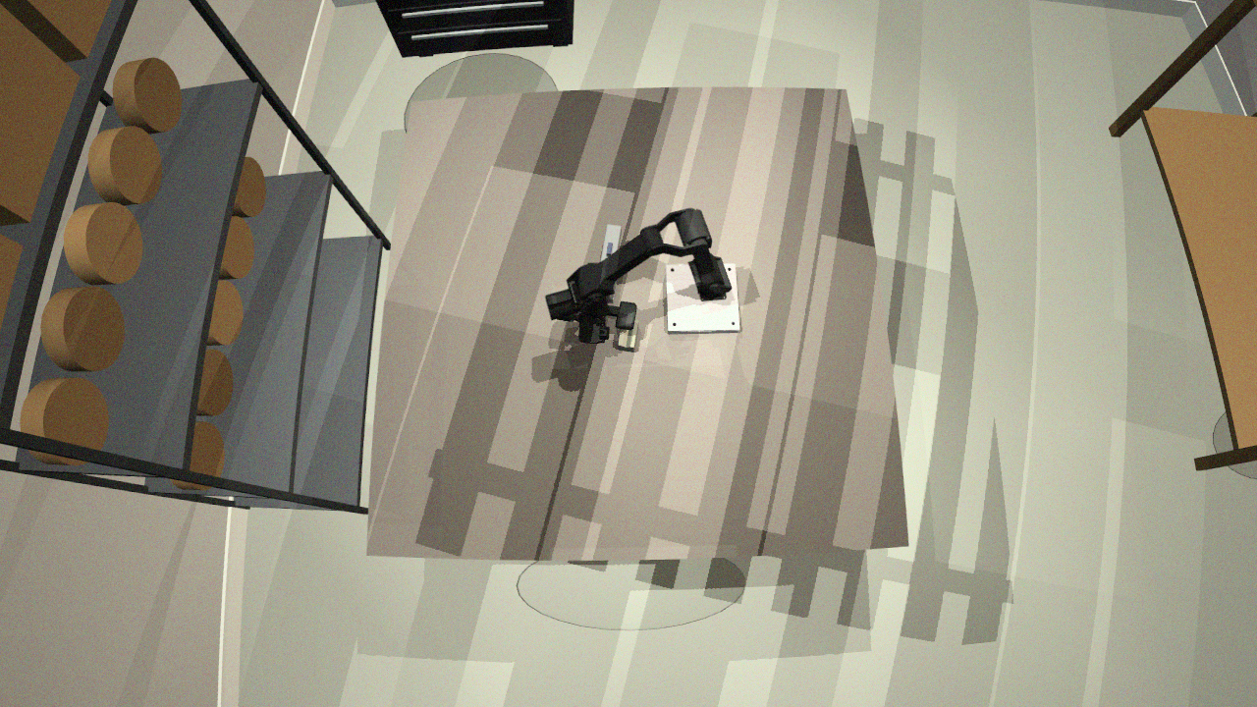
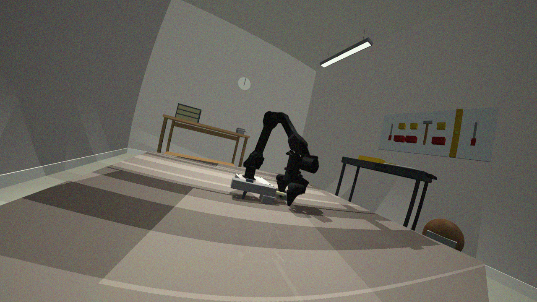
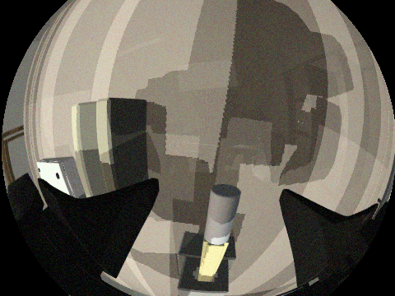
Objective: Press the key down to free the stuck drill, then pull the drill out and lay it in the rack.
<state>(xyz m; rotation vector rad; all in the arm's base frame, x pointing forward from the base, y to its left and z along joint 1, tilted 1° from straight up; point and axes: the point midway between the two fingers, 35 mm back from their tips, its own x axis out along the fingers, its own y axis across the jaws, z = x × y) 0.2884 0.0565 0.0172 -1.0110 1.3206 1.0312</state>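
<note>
My gripper tip is 4 cm to the left of the drill, 3 cm below it and 1 cm past it. From my gripper tip the other things lie so: blue key: 17 cm to the right, 5 cm behind, 4 cm above; dark grey rack: 7 cm behind, 4 cm to the left, 1 cm above.
</note>
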